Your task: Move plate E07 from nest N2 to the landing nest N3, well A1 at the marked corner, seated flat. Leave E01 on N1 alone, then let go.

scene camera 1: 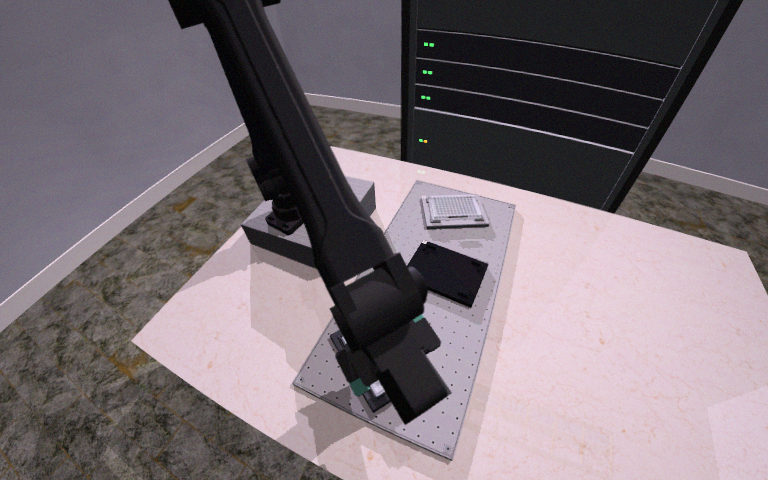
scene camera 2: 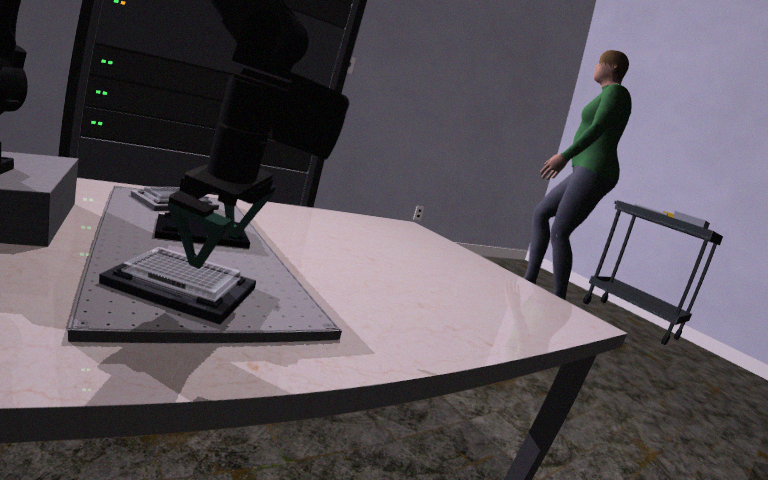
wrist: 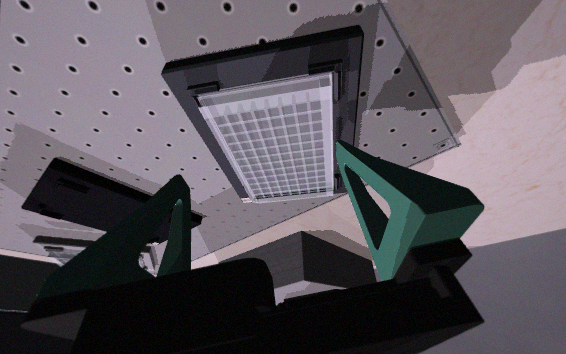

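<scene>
A clear gridded plate [scene camera 1: 376, 388] [scene camera 2: 181, 274] [wrist: 275, 130] sits on the front black nest [scene camera 2: 229, 308] [wrist: 265, 62] and looks flat. A bare black nest [scene camera 1: 450, 274] [scene camera 2: 169, 226] [wrist: 100, 190] lies in the middle. Another plate [scene camera 1: 454, 207] [scene camera 2: 158, 195] sits on the far light-grey nest [scene camera 1: 427, 219]. I cannot read which is E07 or E01, or the nest numbers and corner A1. My gripper [scene camera 1: 390, 353] [scene camera 2: 215, 246] [wrist: 260, 164] is open and empty, above the front plate; its green fingertips stand wide apart. In scene camera 1 the arm hides most of the front plate.
The perforated board [scene camera 1: 467, 339] [scene camera 2: 283, 316] [wrist: 100, 80] carries the nests. The grey base block [scene camera 1: 277, 249] [scene camera 2: 22, 215] stands beside it. A dark rack [scene camera 1: 509, 169] is behind the table [scene camera 1: 623, 316]. A person [scene camera 2: 603, 124] and a cart [scene camera 2: 656, 216] are at the right in scene camera 2.
</scene>
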